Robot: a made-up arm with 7 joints. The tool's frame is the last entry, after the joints. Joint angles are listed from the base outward. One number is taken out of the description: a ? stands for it. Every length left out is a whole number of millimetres.
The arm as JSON. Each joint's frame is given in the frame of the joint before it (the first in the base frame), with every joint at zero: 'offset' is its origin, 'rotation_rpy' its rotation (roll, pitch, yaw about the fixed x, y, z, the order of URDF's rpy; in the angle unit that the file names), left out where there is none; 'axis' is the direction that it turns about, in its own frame. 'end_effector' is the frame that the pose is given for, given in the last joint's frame.
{
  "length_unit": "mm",
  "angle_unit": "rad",
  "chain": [
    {
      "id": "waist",
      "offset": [
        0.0,
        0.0,
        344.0
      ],
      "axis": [
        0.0,
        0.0,
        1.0
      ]
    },
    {
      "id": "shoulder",
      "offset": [
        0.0,
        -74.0,
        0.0
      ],
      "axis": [
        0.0,
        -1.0,
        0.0
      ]
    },
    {
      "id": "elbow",
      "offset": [
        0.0,
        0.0,
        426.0
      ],
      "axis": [
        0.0,
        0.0,
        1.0
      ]
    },
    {
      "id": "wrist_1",
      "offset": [
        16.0,
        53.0,
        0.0
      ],
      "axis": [
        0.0,
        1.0,
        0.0
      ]
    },
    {
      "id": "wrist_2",
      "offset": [
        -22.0,
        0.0,
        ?
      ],
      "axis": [
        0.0,
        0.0,
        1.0
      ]
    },
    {
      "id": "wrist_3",
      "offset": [
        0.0,
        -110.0,
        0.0
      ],
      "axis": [
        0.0,
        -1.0,
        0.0
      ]
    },
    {
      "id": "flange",
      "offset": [
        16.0,
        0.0,
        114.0
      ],
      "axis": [
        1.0,
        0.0,
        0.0
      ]
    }
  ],
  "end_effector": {
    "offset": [
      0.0,
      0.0,
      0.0
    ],
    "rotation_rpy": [
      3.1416,
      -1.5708,
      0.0
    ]
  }
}
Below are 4 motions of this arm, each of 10 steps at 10 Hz.
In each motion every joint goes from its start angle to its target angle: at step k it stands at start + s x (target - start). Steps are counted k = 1, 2, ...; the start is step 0. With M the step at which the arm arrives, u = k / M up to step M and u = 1 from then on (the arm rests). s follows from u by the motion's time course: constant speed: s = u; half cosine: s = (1 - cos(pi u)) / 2; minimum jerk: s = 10 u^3 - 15 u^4 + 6 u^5.
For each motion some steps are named. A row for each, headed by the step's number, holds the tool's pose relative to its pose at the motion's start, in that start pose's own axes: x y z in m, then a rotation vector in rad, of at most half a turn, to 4 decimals.
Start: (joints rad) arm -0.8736 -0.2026 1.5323 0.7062 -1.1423 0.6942 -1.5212
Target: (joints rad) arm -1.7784 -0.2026 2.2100 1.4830 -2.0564 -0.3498 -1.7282
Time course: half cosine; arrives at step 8
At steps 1, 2, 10:
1: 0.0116 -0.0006 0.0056 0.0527 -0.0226 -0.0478
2: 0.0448 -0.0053 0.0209 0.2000 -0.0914 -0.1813
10: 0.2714 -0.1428 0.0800 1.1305 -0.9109 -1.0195

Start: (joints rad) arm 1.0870 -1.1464 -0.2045 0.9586 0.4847 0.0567 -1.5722
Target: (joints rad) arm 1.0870 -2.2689 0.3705 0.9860 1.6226 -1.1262 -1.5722
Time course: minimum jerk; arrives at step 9
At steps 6, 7, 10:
6: 0.0768 -0.2590 0.7685 1.6577 1.3508 0.0945
7: 0.0990 -0.3324 0.8200 1.7912 1.6831 0.1006
10: 0.1097 -0.3704 0.8416 1.8293 1.8884 0.0994

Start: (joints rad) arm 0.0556 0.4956 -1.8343 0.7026 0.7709 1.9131 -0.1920
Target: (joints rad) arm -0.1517 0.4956 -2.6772 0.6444 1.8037 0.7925 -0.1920
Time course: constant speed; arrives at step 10
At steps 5, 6, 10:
5: 0.1070 0.1089 0.0413 -0.0755 -0.2482 0.1220
6: 0.1321 0.1250 0.0461 -0.0641 -0.2868 0.1518
10: 0.2419 0.1604 0.0568 0.0700 -0.4260 0.2364

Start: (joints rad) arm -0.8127 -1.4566 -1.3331 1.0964 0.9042 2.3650 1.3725
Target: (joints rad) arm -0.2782 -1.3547 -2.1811 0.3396 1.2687 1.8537 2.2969
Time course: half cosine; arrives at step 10
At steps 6, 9, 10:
6: -0.1316 -0.4599 0.0259 0.4414 -0.4733 0.8179
9: -0.1764 -0.6771 -0.0865 0.4923 -0.8703 1.0882
10: -0.1791 -0.6919 -0.0979 0.4906 -0.9024 1.1031

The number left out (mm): 433.0
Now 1 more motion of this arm.
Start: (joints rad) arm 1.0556 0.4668 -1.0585 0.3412 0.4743 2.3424 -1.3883
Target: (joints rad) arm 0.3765 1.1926 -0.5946 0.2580 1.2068 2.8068 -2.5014
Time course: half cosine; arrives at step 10
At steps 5, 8, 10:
5: 0.0394 0.2833 0.0845 -0.6439 -0.2783 -0.2035
8: 0.1892 0.4917 0.0783 -0.9426 -0.5963 -0.1236
10: 0.2363 0.5367 0.0639 -0.9645 -0.6672 -0.0749

